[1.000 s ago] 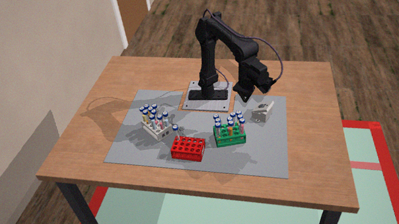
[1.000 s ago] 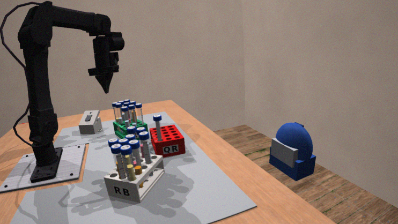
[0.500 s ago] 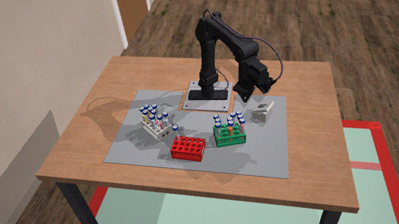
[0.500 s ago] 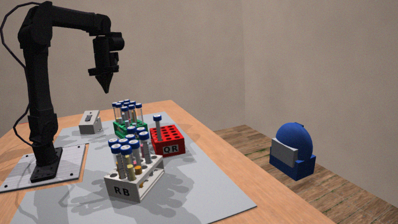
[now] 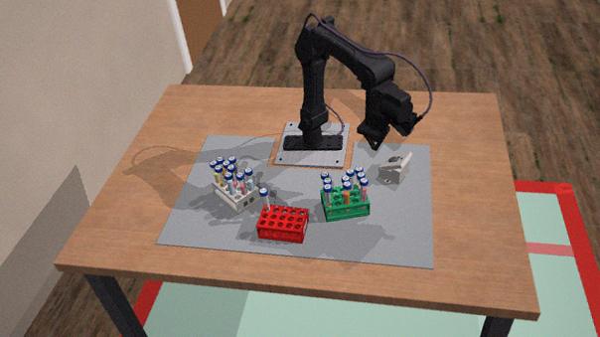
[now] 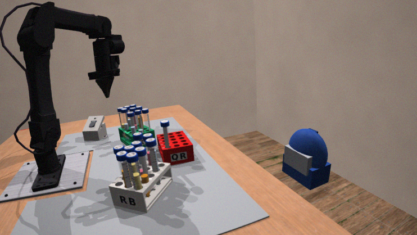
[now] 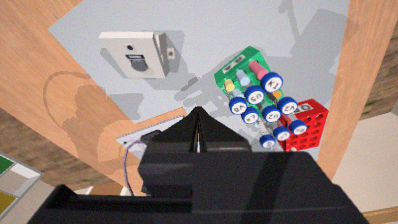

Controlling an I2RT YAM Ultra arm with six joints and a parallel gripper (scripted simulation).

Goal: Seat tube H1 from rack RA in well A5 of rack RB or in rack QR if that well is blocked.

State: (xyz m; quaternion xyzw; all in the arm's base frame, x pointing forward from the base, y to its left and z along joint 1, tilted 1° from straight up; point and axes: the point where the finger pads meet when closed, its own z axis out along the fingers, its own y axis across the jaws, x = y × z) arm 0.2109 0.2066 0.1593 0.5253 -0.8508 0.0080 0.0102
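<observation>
My gripper is now 120 mm above the grey done button box, 80 mm past it and 60 mm to the right of it. Also, from my hand: red rack QR (250 mm to the right, 160 mm ahead, 140 mm below); then clear tube (100 mm below, 70 mm to the right, 50 mm ahead); then white rack RB (420 mm to the right, 140 mm below, 40 mm ahead).
</observation>
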